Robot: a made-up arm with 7 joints. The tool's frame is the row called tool. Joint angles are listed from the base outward.
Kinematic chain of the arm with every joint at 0, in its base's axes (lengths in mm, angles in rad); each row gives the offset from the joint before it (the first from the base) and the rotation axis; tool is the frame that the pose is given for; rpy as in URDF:
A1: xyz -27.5 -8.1 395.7 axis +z
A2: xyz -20.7 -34.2 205 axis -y
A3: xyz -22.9 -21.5 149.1 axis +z
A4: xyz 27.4 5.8 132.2 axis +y
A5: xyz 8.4 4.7 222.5 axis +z
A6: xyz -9 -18.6 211.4 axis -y
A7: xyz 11 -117.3 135.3 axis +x
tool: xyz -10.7 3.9 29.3 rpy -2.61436 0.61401 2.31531
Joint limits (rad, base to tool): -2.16..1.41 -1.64..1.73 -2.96..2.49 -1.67..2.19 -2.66..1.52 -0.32..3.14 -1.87..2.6
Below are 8 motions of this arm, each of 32 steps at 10 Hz.
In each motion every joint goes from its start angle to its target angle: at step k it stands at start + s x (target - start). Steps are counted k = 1, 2, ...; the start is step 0. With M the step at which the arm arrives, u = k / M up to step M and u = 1 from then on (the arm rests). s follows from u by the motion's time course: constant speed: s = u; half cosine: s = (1 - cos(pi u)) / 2; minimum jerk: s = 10 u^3 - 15 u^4 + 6 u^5.
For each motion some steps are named. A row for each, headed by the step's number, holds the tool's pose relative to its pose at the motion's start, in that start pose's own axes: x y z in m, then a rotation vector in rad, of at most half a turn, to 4 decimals.
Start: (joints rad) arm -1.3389 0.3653 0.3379 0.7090 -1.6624 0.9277 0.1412
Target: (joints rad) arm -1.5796 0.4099 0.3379 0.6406 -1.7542 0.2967 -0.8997
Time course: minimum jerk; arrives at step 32
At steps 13, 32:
13: -0.0123 0.0237 -0.0058 0.4136 -0.2119 -0.0946
32: -0.0293 0.0574 0.0186 1.1278 -0.6161 -0.5076

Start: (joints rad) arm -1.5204 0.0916 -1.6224 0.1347 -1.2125 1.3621 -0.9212
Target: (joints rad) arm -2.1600 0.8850 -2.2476 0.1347 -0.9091 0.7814 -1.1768
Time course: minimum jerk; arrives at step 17
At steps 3, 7, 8, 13, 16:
3: 0.0140 0.0238 0.0033 0.0351 -0.0287 -0.0620
7: 0.1412 0.1698 0.0692 0.2848 -0.2043 -0.5124
8: 0.1963 0.2076 0.1105 0.3728 -0.2527 -0.6781
13: 0.4563 0.2371 0.3659 0.7185 -0.3413 -1.4201
16: 0.5034 0.2150 0.4199 0.7721 -0.3312 -1.5607

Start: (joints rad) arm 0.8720 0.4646 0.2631 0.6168 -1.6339 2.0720 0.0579
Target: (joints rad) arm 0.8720 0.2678 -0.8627 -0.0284 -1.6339 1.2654 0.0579
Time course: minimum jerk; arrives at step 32
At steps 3, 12, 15, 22, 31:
3: 0.0005 0.0015 0.0009 0.0105 -0.0017 -0.0073
12: 0.0176 0.0521 0.0317 0.4078 -0.0854 -0.2474
15: 0.0245 0.0790 0.0470 0.6544 -0.1564 -0.3558
22: 0.0266 0.1329 0.0570 1.1954 -0.3654 -0.4607
31: 0.0237 0.1589 0.0433 1.4290 -0.4821 -0.4321

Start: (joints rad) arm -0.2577 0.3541 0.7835 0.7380 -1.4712 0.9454 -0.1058
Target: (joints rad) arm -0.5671 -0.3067 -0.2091 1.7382 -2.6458 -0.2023 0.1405
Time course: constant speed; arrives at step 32
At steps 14, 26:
14: 0.3407 0.5172 -0.1166 1.0710 -0.4853 -0.6000
26: 0.8087 0.6459 0.0900 1.7978 -1.1129 -0.6614

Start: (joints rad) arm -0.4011 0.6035 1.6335 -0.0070 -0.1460 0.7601 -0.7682
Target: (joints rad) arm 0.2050 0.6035 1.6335 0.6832 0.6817 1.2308 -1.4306
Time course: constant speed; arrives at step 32
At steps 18, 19, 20, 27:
18: 0.0546 0.1008 0.0176 -0.4992 -0.1130 0.1275
19: 0.0592 0.1063 0.0153 -0.5237 -0.1130 0.1362
20: 0.0639 0.1116 0.0127 -0.5479 -0.1124 0.1448
27: 0.1014 0.1447 -0.0144 -0.7042 -0.0923 0.1993

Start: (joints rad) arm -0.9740 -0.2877 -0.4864 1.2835 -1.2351 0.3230 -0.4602
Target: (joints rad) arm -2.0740 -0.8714 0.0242 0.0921 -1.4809 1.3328 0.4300
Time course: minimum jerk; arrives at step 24
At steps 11, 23, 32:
11: -0.0191 0.0185 0.1199 -0.2197 0.5001 0.3438
23: 0.0710 0.1864 0.2767 -0.4613 1.0034 0.7944
32: 0.0712 0.1866 0.2769 -0.4615 1.0039 0.7949

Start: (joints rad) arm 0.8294 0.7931 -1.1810 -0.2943 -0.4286 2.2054 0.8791
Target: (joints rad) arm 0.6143 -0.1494 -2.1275 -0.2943 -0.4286 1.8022 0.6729
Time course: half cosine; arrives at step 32
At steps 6, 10, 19, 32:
6: 0.0406 0.0562 -0.0078 0.0226 -0.0058 -0.1181
10: 0.1200 0.1386 -0.0278 0.0517 -0.0333 -0.3109
19: 0.4359 0.2816 -0.1375 0.0664 -0.2474 -0.8708
32: 0.7226 0.2386 -0.2617 -0.0297 -0.5556 -1.2586

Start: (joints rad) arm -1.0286 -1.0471 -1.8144 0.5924 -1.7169 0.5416 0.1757
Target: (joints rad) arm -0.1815 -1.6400 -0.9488 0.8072 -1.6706 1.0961 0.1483
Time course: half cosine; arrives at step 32
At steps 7, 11, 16, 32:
7: -0.0162 -0.1082 0.0559 -0.2030 0.0155 0.0697
11: -0.0196 -0.2440 0.1529 -0.4599 0.0341 0.1913
16: 0.0254 -0.4242 0.3407 -0.8231 0.0543 0.4431
32: 0.3228 -0.6197 0.7419 -1.3727 0.0186 1.1839

